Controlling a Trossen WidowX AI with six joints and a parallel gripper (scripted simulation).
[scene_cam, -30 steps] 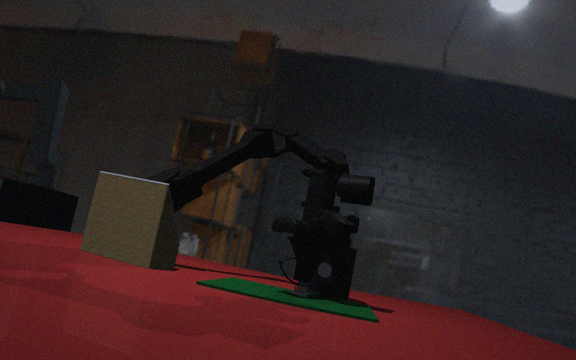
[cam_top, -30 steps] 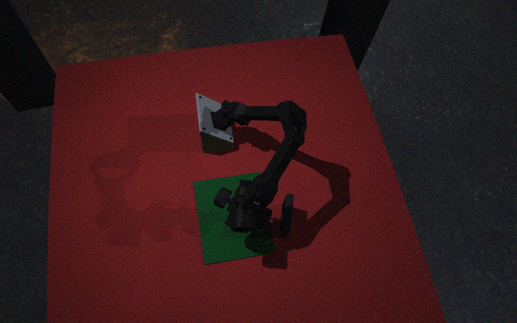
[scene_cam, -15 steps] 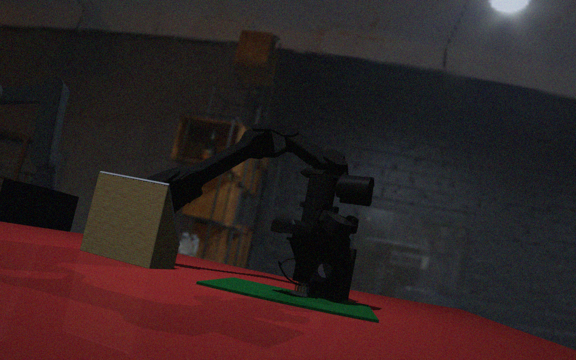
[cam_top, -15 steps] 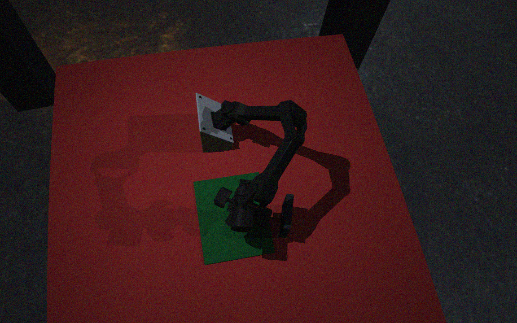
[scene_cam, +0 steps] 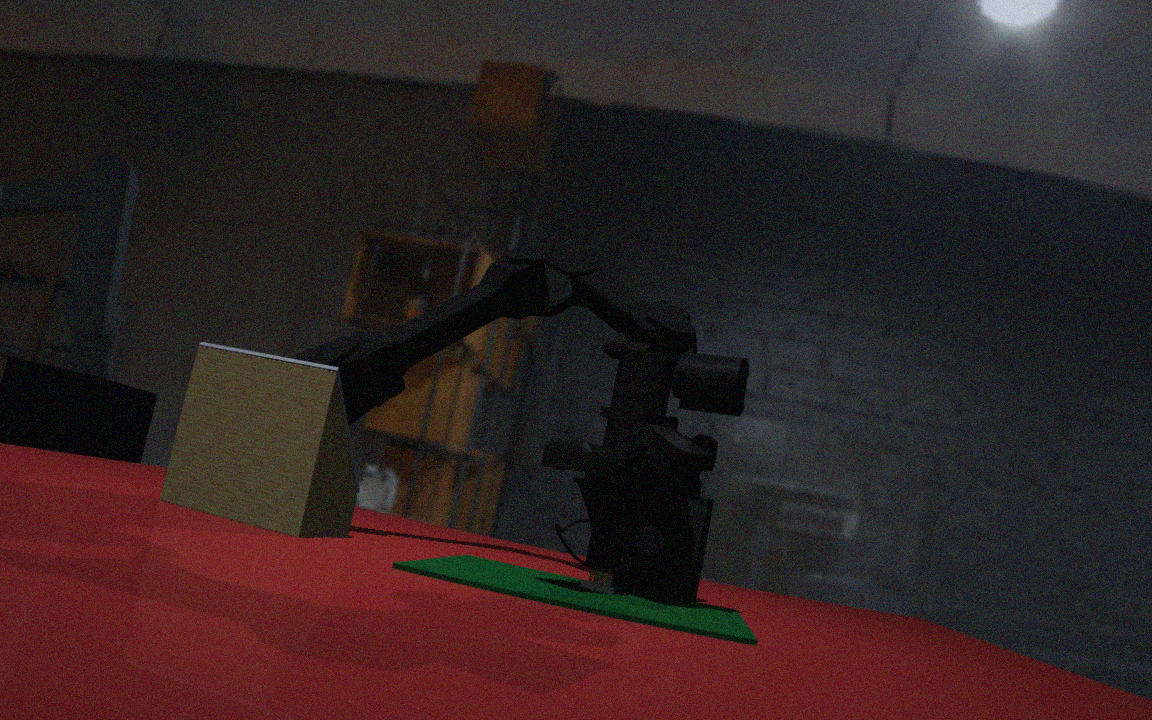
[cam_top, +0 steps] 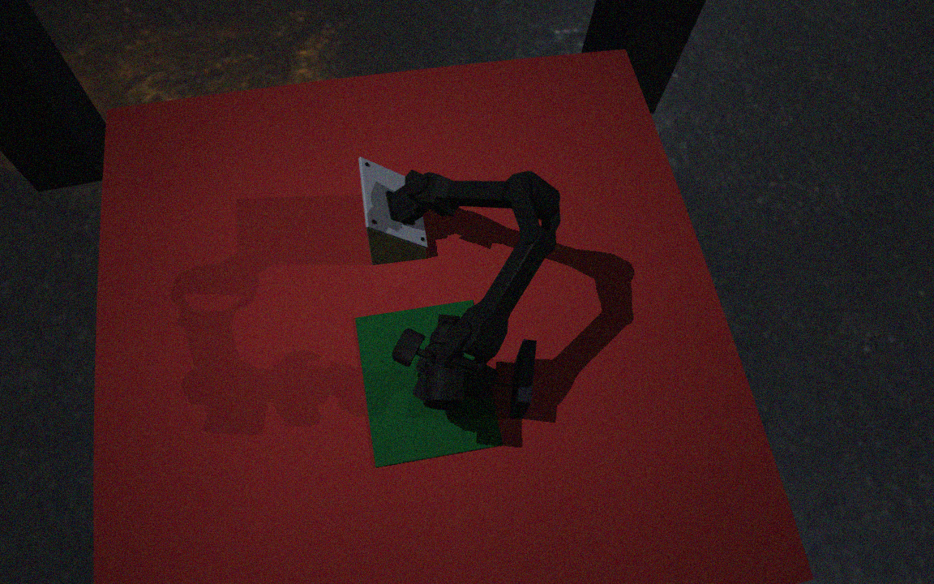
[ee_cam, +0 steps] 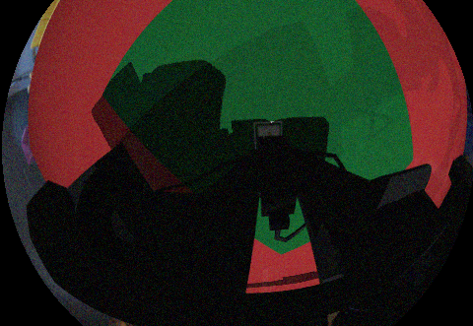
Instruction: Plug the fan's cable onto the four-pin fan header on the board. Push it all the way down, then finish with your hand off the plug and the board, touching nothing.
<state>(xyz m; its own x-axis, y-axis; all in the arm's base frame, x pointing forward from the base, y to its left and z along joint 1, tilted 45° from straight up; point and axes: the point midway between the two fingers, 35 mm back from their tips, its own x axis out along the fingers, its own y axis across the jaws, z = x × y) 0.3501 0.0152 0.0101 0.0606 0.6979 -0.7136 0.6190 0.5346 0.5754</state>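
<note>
Right now the four-pin header is 40 mm below my gripper tip and 10 mm behind it. Also, from my gripper tip: black plug 10 mm behind, 10 mm above; green board 50 mm below, 30 mm to the right, 10 mm behind; black fan 130 mm to the left, 40 mm ahead, 20 mm above.
</note>
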